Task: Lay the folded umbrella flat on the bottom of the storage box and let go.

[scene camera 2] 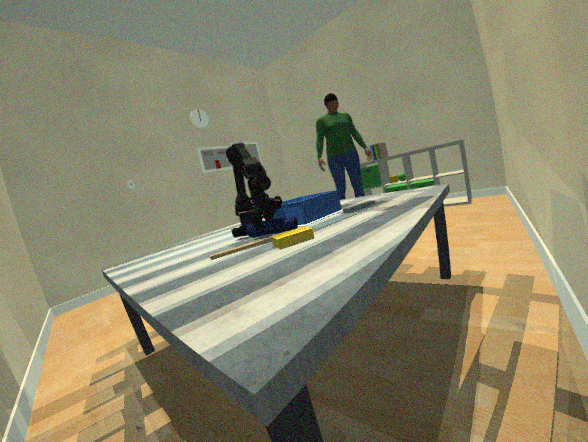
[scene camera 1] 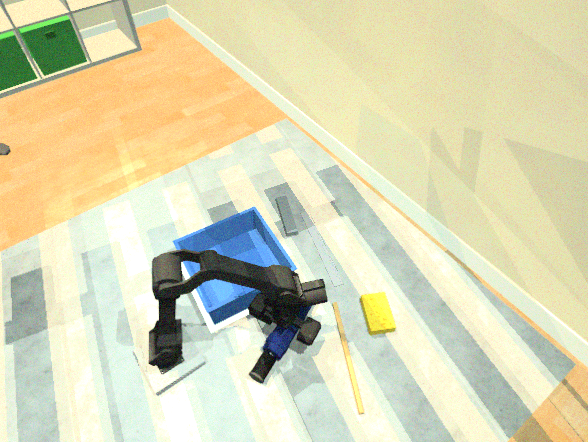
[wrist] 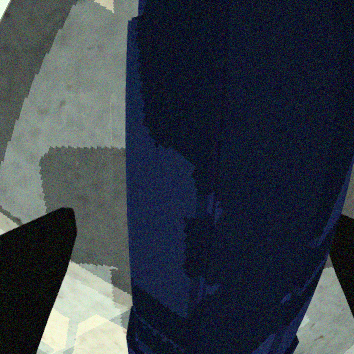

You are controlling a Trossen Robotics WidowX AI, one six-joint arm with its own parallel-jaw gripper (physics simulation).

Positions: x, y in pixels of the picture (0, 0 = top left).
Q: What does the folded umbrella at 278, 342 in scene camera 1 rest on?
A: The table.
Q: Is my gripper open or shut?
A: Open.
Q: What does my gripper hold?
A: Nothing.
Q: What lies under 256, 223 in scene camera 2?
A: My gripper.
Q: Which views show the blue storage box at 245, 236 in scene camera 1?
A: Scene camera 2 and scene camera 1 only.
